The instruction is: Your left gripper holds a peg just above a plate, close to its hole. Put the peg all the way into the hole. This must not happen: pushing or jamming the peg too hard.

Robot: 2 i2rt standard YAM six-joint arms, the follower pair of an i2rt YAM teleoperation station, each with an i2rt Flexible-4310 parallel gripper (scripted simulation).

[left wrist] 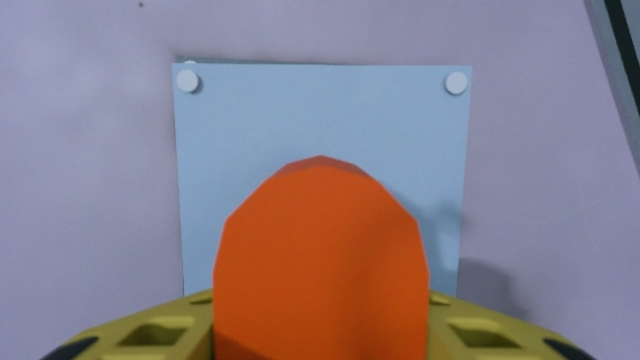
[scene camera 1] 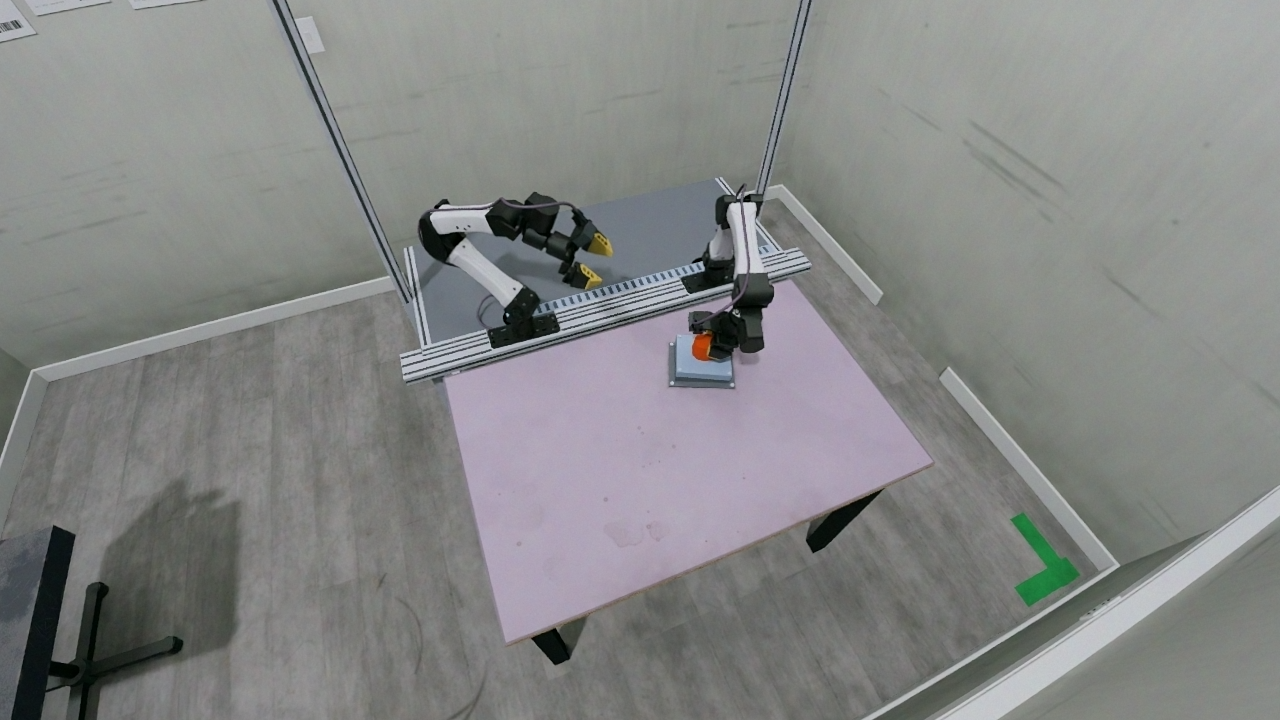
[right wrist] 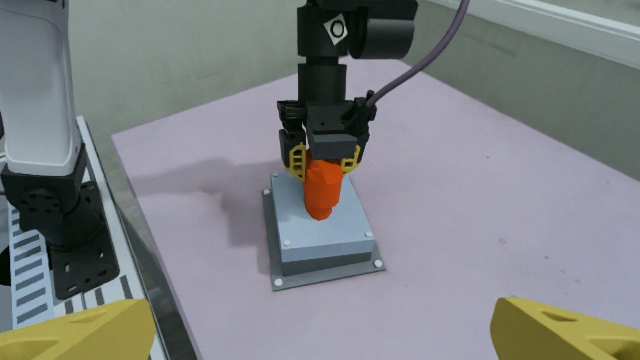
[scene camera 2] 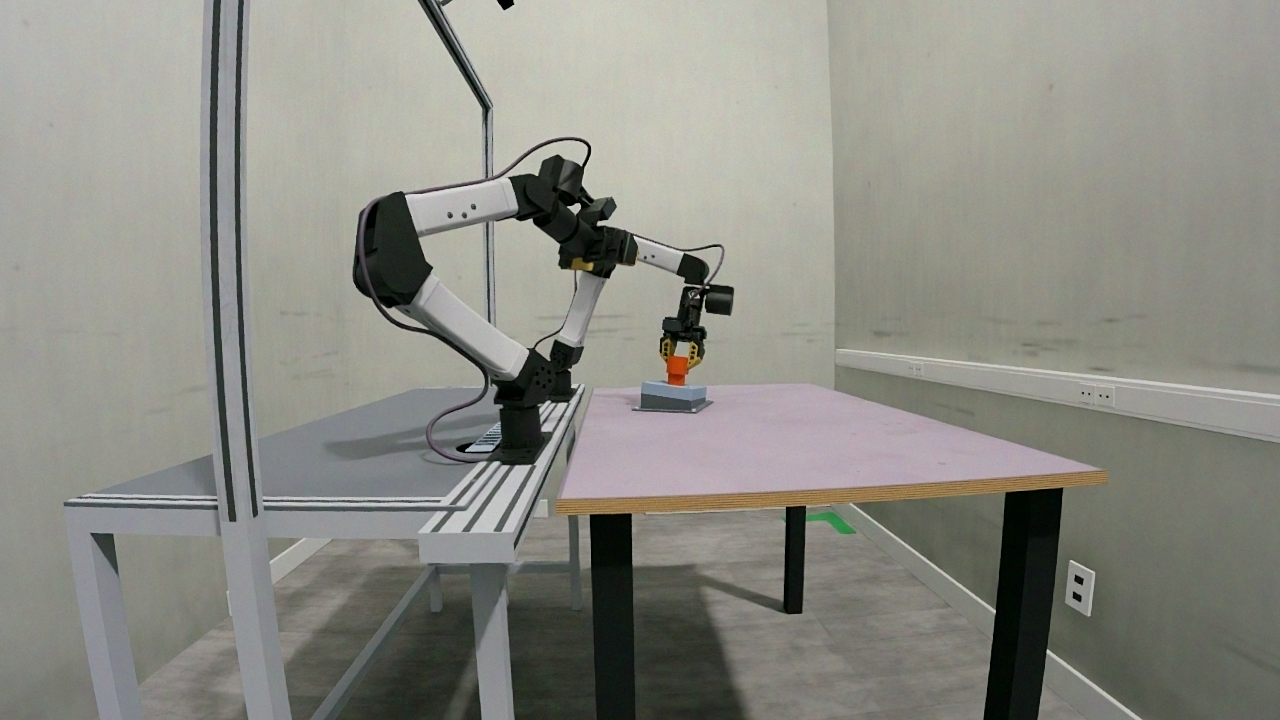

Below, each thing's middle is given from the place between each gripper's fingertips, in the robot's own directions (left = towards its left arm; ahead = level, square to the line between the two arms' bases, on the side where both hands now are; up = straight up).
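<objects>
Grey base (scene camera 2: 649, 403): 1 cm behind my left hand, 1 cm to the right of it and 8 cm below it. The orange peg (left wrist: 320, 253) is 2 cm below my left hand; going by their middles, it is the nearest to that hand of the things named here. My left hand is 1 cm past the light blue plate (scene camera 1: 691, 367), 1 cm to the left of it and 6 cm above it.
From my right hand, the grey base is 290 mm below, 220 mm to the left and 150 mm ahead, and the light blue plate is 280 mm below, 230 mm to the left and 150 mm ahead. Relative to the orange peg, my right hand is 150 mm short of it, 230 mm to the right of it and 230 mm above it. By its middle, the light blue plate is nearer to my left hand than to my right hand.
</objects>
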